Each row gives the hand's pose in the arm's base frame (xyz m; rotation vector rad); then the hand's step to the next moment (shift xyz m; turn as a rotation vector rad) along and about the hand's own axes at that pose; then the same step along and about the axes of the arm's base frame.
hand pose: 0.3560 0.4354 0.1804 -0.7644 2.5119 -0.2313
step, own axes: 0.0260 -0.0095 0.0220 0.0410 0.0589 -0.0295
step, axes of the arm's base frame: -0.0029 -0.0228 -0.0269 -0.0724 0.0263 -0.0091
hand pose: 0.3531 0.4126 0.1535 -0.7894 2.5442 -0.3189
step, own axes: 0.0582 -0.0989 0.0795 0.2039 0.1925 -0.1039
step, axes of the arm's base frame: 0.0432 -0.1205 -0.0557 -0.2916 0.0458 -0.0480
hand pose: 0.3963 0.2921 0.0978 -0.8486 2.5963 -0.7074
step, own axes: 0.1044 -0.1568 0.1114 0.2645 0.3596 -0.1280
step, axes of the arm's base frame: 0.0401 -0.2140 -0.0216 -0.4259 0.1340 -0.1276
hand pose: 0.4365 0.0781 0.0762 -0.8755 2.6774 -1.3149
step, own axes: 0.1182 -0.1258 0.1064 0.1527 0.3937 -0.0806
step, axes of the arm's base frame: -0.0118 -0.1963 0.0493 -0.3353 0.1722 -0.2066
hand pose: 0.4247 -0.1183 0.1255 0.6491 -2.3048 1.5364
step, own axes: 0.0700 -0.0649 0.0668 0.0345 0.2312 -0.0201
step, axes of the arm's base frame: -0.0258 -0.0972 0.0589 -0.1497 0.0873 -0.1582
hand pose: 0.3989 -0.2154 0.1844 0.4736 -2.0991 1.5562
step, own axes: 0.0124 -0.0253 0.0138 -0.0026 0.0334 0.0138
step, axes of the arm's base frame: 0.0010 -0.0205 0.0237 -0.0182 -0.0034 -0.0311
